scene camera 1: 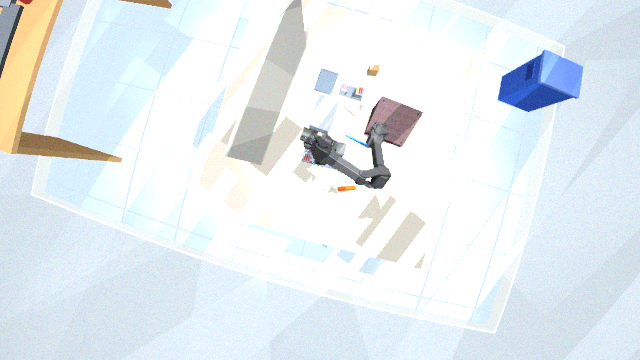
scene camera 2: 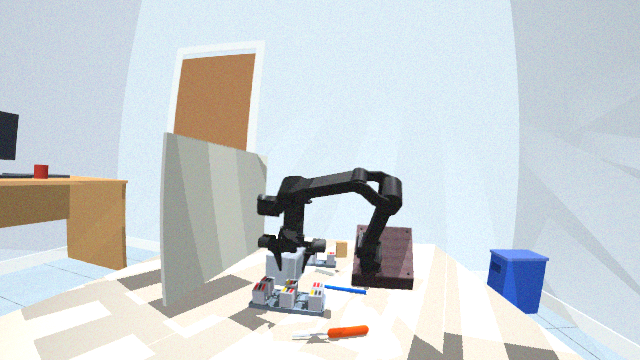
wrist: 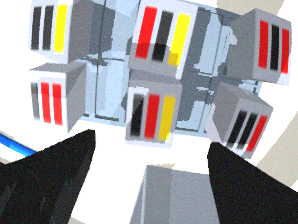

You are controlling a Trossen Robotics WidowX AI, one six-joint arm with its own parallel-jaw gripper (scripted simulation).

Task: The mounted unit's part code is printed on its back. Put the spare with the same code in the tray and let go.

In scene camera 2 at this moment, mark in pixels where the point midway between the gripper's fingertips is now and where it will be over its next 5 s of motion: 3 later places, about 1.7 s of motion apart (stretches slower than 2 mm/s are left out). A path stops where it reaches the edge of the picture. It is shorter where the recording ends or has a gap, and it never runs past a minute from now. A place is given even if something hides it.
My gripper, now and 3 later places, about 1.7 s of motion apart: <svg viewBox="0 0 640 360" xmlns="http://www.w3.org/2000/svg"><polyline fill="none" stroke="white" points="291,272 291,289 278,244 285,229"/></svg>
